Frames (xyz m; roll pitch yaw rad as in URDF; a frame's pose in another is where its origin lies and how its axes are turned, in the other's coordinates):
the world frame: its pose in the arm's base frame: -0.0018 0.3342 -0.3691 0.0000 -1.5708 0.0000
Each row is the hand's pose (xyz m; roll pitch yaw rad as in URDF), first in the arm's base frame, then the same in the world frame.
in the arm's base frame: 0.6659 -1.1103 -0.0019 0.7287 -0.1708 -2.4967
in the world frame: 0.3672 -1.4445 -0.6677 -1.0643 -0.9068 -1.2914
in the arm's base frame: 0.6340 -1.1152 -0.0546 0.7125 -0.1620 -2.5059
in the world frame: 0.3145 -1.4494 -0.6358 -1.0735 -0.9176 -1.3022
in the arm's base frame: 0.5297 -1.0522 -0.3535 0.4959 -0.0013 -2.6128
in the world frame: 0.0156 -1.3864 -0.5315 -1.0771 -1.0420 -1.5682
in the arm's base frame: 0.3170 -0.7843 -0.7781 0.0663 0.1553 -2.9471
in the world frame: -0.4090 -1.1185 -0.3188 -0.8388 -1.3225 -2.2516
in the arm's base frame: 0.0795 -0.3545 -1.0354 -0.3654 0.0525 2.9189
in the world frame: -0.6663 -0.6887 -0.0813 0.9777 -1.3421 1.8044
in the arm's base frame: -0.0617 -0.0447 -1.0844 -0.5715 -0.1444 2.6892
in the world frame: -0.7153 -0.3789 0.0599 1.2872 -1.0974 1.2496
